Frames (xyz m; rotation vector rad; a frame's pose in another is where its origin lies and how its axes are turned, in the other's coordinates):
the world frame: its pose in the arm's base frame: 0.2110 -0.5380 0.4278 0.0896 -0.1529 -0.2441
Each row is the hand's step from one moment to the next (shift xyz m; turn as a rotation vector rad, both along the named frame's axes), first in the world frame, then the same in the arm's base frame.
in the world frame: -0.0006 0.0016 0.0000 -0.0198 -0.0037 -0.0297
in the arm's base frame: -0.0002 0.0017 0.0001 -0.0151 0.0034 -0.0324
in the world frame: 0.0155 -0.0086 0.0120 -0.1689 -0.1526 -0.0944
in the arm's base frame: 0.0109 -0.0130 0.0131 -0.1824 -0.0991 -0.1328
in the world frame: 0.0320 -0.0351 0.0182 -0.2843 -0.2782 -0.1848
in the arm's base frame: 0.0195 -0.0431 0.0186 -0.3078 -0.1857 -0.2514
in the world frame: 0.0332 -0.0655 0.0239 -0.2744 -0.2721 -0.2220
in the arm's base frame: 0.0127 -0.0732 0.0212 -0.2908 -0.1797 -0.2859
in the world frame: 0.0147 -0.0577 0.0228 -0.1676 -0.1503 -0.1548
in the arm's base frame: -0.0031 -0.0610 0.0183 -0.1708 -0.0930 -0.1919
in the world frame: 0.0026 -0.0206 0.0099 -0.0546 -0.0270 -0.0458
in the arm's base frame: -0.0039 -0.0212 0.0079 -0.0513 -0.0094 -0.0556
